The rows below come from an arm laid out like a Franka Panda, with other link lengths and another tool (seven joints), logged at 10 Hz.
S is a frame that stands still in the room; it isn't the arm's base.
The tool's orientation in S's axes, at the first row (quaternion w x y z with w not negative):
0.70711, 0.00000, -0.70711, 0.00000
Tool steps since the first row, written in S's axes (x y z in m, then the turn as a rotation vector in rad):
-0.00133, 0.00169, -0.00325, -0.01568, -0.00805, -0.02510
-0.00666, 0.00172, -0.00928, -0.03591, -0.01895, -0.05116
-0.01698, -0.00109, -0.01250, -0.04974, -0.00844, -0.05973
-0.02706, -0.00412, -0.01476, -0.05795, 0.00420, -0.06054
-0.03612, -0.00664, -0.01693, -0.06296, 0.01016, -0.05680
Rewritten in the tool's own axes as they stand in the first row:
-0.00325, 0.00169, 0.00133, -0.02510, -0.00805, 0.01568
-0.00928, 0.00172, 0.00666, -0.05116, -0.01895, 0.03591
-0.01250, -0.00109, 0.01698, -0.05973, -0.00844, 0.04974
-0.01476, -0.00412, 0.02706, -0.06054, 0.00420, 0.05795
-0.01693, -0.00664, 0.03612, -0.05680, 0.01016, 0.06296

